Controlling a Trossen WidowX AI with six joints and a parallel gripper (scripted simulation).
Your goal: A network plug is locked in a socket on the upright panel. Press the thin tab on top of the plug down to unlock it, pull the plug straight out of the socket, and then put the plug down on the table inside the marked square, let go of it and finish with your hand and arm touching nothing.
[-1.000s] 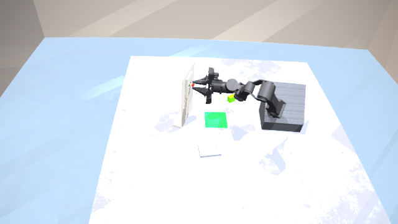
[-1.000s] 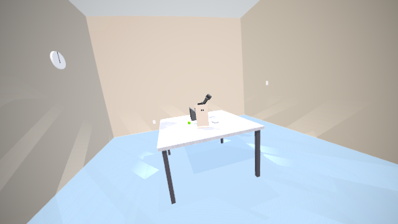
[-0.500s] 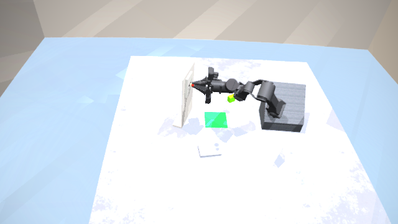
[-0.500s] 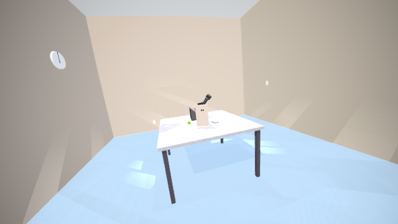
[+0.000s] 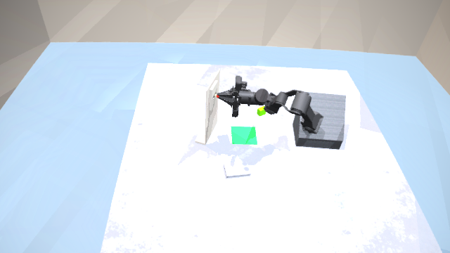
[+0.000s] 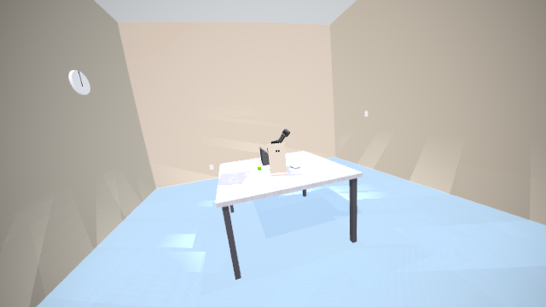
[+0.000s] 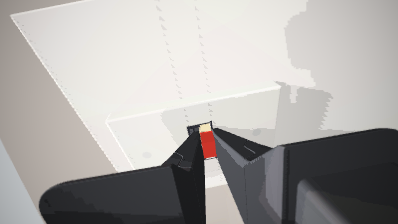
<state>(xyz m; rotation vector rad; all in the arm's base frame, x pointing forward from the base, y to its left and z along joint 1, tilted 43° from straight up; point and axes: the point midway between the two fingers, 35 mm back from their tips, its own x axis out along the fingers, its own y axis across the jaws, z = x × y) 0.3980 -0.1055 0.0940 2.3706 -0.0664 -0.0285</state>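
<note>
Right now the marked square is 240 mm below my gripper tip and 140 mm behind it. Also, from my gripper tip: upright panel 90 mm below, 30 mm ahead; network plug 10 mm ahead.
</note>
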